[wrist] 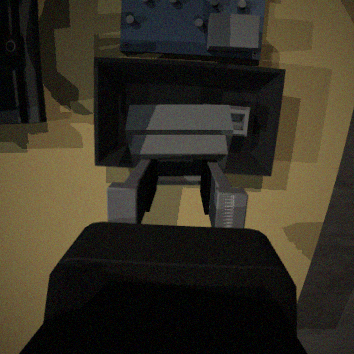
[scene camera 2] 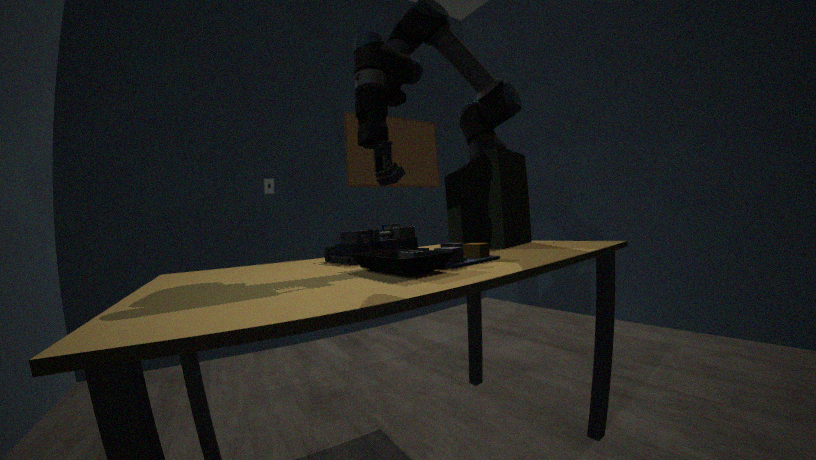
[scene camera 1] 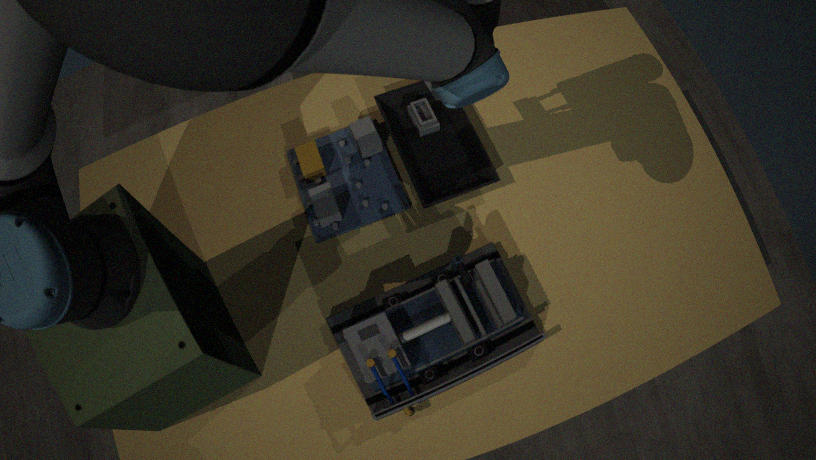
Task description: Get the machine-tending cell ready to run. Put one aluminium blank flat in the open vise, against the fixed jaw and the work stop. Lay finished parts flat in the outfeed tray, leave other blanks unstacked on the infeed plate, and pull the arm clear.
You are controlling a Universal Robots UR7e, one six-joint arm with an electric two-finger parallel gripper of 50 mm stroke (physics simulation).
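Frame: origin at the arm's base, x ahead, y left, z up, level; centimetres.
Seen in the pictures: gripper, fingertip midpoint: (wrist: 178,173) (scene camera 2: 383,170); arm's base, origin of the base link: (scene camera 2: 490,159) (scene camera 1: 94,272).
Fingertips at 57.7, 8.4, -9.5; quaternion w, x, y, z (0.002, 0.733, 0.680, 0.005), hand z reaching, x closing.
Pixels of each thing's middle, then the offset from my fingertips to it, as dx, dy, dz. "spot": a spot on its surface instead.
- grey metal block, body centre: (wrist: 178,147) (scene camera 2: 389,173) -1.5, +0.1, -0.7
- pale part with a rectangular pocket, body centre: (wrist: 225,119) (scene camera 1: 423,115) (scene camera 2: 412,259) -1.7, +6.0, -20.5
- vise, body centre: (scene camera 1: 436,328) (scene camera 2: 376,243) -17.5, -29.1, -18.5
- tray side, surface spot: (wrist: 233,31) (scene camera 1: 366,132) spot: -12.5, +6.8, -19.0
- far corner, surface spot: (scene camera 1: 324,204) spot: -24.3, -2.4, -19.0
- blue infeed plate, body centre: (scene camera 1: 345,177) -19.0, +2.3, -23.0
- yellow-orange block, body centre: (scene camera 1: 310,161) (scene camera 2: 475,250) -23.4, +7.2, -20.8
My gripper (wrist: 178,173) (scene camera 2: 386,164) is shut on a grey metal block (wrist: 180,118), high above the outfeed tray (wrist: 276,107) (scene camera 1: 457,171) (scene camera 2: 402,265). Whether the held block is a blank or a finished part I cannot tell. A pale part with a rectangular pocket (scene camera 1: 423,116) (wrist: 241,121) lies in the tray, partly behind the held block in the wrist view. The vise (scene camera 1: 365,337) (wrist: 11,75) stands open, with no block seen between its jaws. Two grey blanks, one at the tray side (scene camera 1: 366,137) (wrist: 233,31) and one at the far corner (scene camera 1: 324,204), sit apart on the blue infeed plate (scene camera 1: 374,178) (wrist: 162,37).
A yellow-orange block (scene camera 1: 309,160) (scene camera 2: 476,249) also sits on the infeed plate, among small round pegs. The green robot pedestal (scene camera 1: 131,365) (scene camera 2: 511,197) stands beside the vise. Blue levers (scene camera 1: 401,374) with yellow ends stand on the vise. The arm covers the upper left of scene camera 1.
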